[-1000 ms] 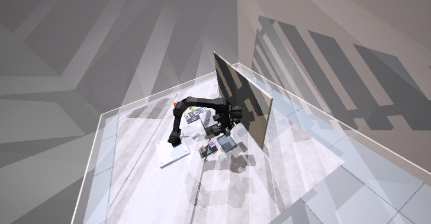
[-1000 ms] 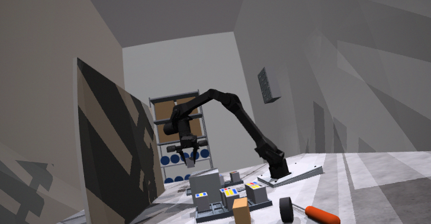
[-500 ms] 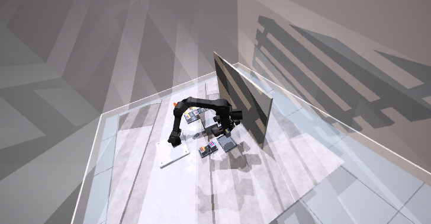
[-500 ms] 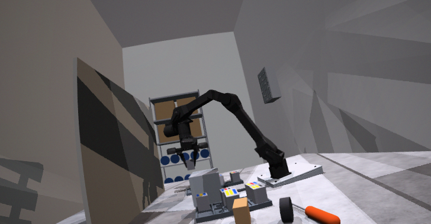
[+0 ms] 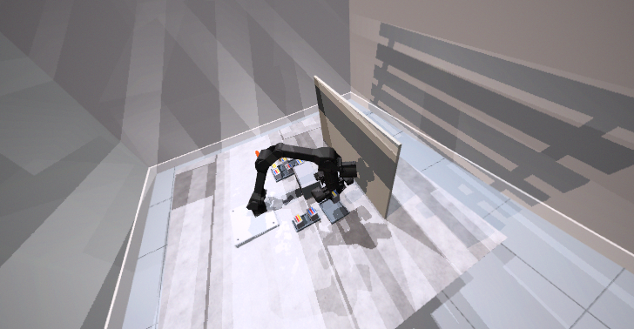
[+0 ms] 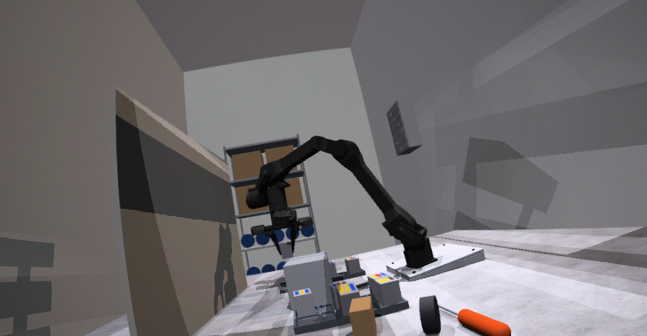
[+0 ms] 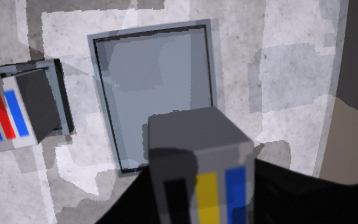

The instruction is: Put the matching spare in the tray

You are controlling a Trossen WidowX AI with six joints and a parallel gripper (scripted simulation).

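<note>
The flat dark tray is 100 mm below my gripper tip, 10 mm to the left of it and 10 mm behind it. Round my gripper tip: brown box (530 mm to the left, 80 mm below, 30 mm behind); tall tan panel (220 mm ahead, 160 mm to the left, 120 mm above); grey mounted unit (220 mm to the left, 50 mm below, 20 mm behind).
</note>
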